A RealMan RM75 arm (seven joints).
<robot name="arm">
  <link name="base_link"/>
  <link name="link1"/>
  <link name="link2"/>
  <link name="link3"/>
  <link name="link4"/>
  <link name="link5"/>
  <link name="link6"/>
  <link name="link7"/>
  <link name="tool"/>
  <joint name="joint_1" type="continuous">
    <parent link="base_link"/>
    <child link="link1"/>
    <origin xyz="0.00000 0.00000 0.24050"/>
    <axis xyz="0 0 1"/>
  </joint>
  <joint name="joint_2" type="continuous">
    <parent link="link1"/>
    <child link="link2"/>
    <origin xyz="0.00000 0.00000 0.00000" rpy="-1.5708 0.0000 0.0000"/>
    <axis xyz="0 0 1"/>
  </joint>
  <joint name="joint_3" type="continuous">
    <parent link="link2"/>
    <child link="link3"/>
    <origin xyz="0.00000 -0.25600 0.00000" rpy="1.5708 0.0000 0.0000"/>
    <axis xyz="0 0 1"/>
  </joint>
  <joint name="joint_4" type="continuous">
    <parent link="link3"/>
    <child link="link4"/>
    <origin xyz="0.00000 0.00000 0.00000" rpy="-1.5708 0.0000 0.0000"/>
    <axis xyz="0 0 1"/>
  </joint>
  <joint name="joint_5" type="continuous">
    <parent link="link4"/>
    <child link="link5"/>
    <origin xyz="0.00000 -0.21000 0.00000" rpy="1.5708 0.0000 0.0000"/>
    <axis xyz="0 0 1"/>
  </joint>
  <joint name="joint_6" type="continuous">
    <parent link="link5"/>
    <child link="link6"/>
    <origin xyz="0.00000 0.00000 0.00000" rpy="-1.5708 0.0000 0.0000"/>
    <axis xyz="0 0 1"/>
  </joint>
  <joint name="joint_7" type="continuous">
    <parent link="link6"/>
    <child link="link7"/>
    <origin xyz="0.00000 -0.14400 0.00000" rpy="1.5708 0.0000 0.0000"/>
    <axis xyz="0 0 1"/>
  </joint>
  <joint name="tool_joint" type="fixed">
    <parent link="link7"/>
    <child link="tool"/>
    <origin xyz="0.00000 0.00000 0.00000"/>
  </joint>
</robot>
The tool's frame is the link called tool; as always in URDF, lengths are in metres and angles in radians. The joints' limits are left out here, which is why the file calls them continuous.
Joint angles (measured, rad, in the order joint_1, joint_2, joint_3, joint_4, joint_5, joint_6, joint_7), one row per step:
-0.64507 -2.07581 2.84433 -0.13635 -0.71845 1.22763 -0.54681
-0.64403 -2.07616 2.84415 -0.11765 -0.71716 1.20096 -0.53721
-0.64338 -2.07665 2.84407 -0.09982 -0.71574 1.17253 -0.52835
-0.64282 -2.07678 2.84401 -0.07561 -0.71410 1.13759 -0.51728
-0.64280 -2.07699 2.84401 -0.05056 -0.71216 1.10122 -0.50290
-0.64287 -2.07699 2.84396 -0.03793 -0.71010 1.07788 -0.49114
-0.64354 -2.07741 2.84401 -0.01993 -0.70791 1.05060 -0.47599
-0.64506 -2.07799 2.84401 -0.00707 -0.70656 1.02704 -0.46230
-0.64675 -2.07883 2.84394 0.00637 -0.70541 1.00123 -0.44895
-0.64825 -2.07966 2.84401 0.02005 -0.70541 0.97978 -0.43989
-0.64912 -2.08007 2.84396 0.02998 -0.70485 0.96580 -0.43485
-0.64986 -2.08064 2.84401 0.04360 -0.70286 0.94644 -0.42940
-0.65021 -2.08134 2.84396 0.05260 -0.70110 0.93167 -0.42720
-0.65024 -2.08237 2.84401 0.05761 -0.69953 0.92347 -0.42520
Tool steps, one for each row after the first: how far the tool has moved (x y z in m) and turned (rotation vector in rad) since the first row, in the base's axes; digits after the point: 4 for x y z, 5 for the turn. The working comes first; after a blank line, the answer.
Tool pose at each row, in the base's axes (x y z in m, rotation vector in rad; the steps are taken from these numbers as rounded here):
-0.2906 0.3496 -0.0463 -2.26552 -0.36845 -0.65432
-0.2908 0.3494 -0.0509 -2.26885 -0.37867 -0.63922
-0.2912 0.3493 -0.0554 -2.27236 -0.38976 -0.62164
-0.2913 0.3490 -0.0612 -2.27774 -0.40300 -0.60194
-0.2910 0.3486 -0.0673 -2.28461 -0.41225 -0.57976
-0.2915 0.3485 -0.0705 -2.28902 -0.41341 -0.56000
-0.2911 0.3482 -0.0751 -2.29604 -0.41341 -0.54030
-0.2909 0.3483 -0.0785 -2.30129 -0.41105 -0.52092
-0.2907 0.3483 -0.0822 -2.30663 -0.41027 -0.50008
-0.2899 0.3482 -0.0857 -2.31140 -0.41298 -0.48690
-0.2892 0.3480 -0.0882 -2.31525 -0.41571 -0.47941
-0.2884 0.3474 -0.0917 -2.32156 -0.42081 -0.46876
-0.2881 0.3469 -0.0942 -2.32586 -0.42680 -0.46009
-0.2878 0.3464 -0.0959 -2.32921 -0.42929 -0.45508

-0.0002 -0.0002 -0.0046 -0.00513 0.00803 0.01086
-0.0006 -0.0003 -0.0091 -0.01062 0.01757 0.02304
-0.0007 -0.0006 -0.0149 -0.01853 0.02812 0.03673
-0.0004 -0.0010 -0.0210 -0.02660 0.04175 0.04813
-0.0009 -0.0011 -0.0242 -0.03011 0.05590 0.05417
-0.0005 -0.0014 -0.0288 -0.03580 0.07055 0.05858
-0.0003 -0.0013 -0.0322 -0.03923 0.08554 0.06187
-0.0001 -0.0013 -0.0359 -0.04332 0.10107 0.06660
0.0007 -0.0014 -0.0394 -0.04827 0.10998 0.07122
0.0014 -0.0016 -0.0419 -0.05255 0.11475 0.07425
0.0022 -0.0022 -0.0454 -0.05982 0.12118 0.07906
0.0025 -0.0027 -0.0479 -0.06557 0.12578 0.08441
0.0028 -0.0032 -0.0496 -0.06941 0.12879 0.08659

